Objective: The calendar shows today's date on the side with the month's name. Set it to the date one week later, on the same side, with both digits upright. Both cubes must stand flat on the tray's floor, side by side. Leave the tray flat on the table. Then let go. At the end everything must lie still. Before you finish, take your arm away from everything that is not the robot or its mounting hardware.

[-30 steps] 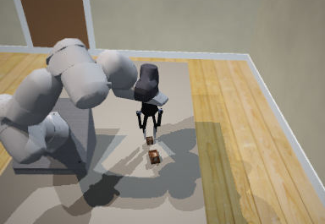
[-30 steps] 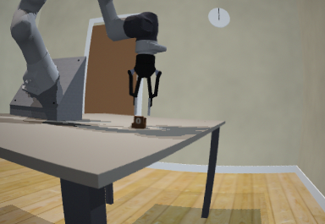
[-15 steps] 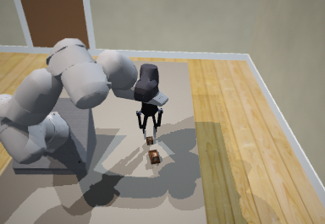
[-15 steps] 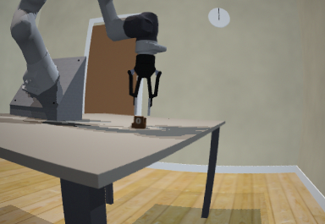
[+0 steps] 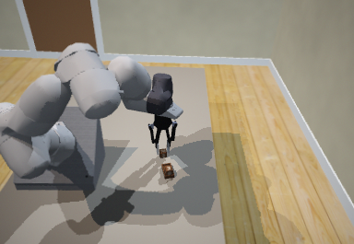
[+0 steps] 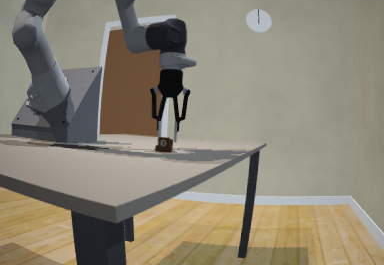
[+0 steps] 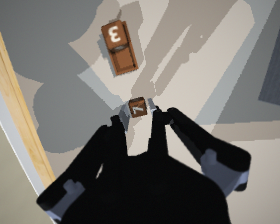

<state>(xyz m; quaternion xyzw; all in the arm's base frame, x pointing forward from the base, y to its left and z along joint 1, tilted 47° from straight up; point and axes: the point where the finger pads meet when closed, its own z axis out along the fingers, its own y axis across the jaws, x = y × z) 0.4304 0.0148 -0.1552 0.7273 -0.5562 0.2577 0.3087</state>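
Now: hand 3 cm short of the brown tray, 11 cm to the left of it and 5 cm above it.
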